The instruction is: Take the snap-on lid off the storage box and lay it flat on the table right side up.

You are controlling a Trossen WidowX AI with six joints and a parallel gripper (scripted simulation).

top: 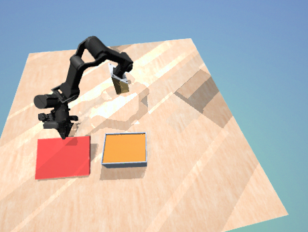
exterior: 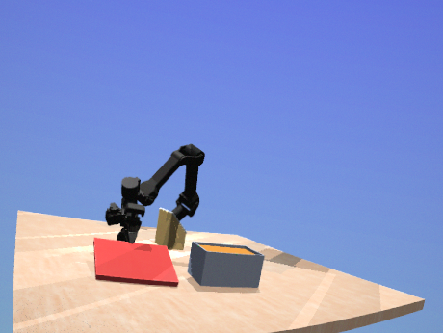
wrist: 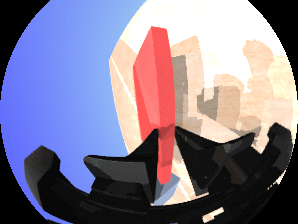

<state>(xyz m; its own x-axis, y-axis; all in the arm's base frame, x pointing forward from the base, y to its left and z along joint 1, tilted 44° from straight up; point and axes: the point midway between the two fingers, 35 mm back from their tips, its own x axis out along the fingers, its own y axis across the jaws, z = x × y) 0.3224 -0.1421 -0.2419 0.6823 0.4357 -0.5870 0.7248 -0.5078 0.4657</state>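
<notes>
Right now the red lid is 8 cm ahead of my gripper tip, 3 cm below it and 1 cm to the right of it. The rest, counted from my gripper tip: blue-grey box 29 cm to the left, 10 cm ahead, 2 cm below.
</notes>
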